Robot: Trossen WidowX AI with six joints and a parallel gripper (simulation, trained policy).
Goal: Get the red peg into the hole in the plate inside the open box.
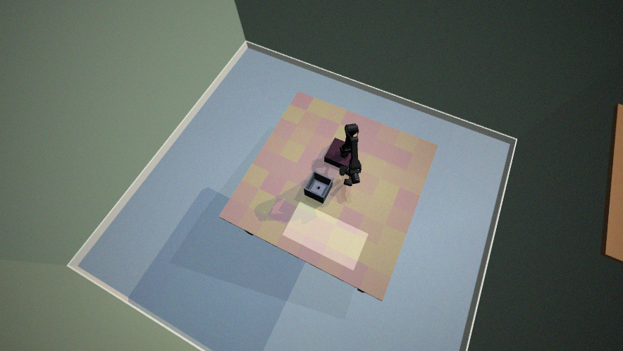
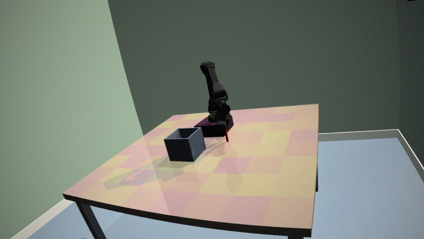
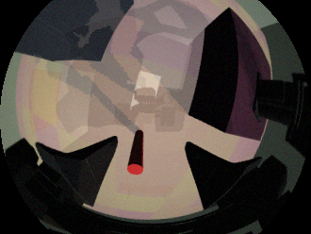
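My gripper tip is 20 mm to the right of the red peg, 10 mm short of it and 10 mm above it. From my gripper tip the other things lie so: plate: 200 mm ahead, 150 mm to the right.
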